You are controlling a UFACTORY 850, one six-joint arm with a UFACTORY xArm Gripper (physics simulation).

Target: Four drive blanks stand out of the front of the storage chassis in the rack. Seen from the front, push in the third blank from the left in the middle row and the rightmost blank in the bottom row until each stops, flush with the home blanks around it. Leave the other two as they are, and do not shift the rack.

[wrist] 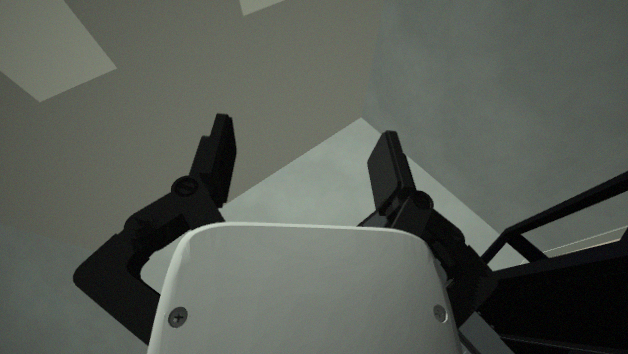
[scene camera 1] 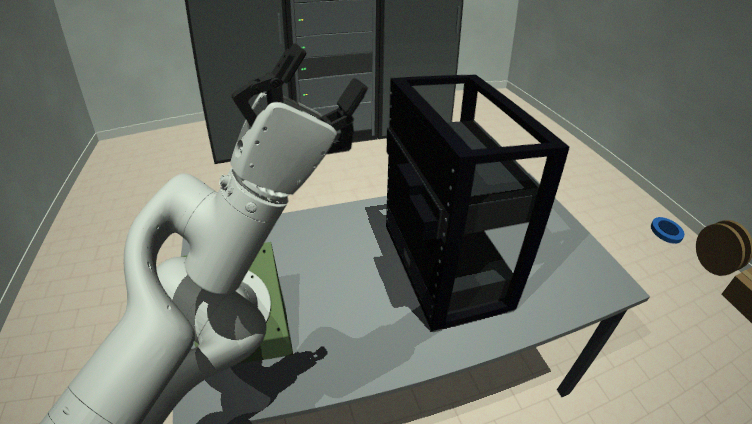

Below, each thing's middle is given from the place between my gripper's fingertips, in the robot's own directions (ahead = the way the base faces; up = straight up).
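Labels:
The black rack [scene camera 1: 448,182] is 57 cm below my hand, and from that same hand I find it 43 cm ahead and 44 cm to the left.

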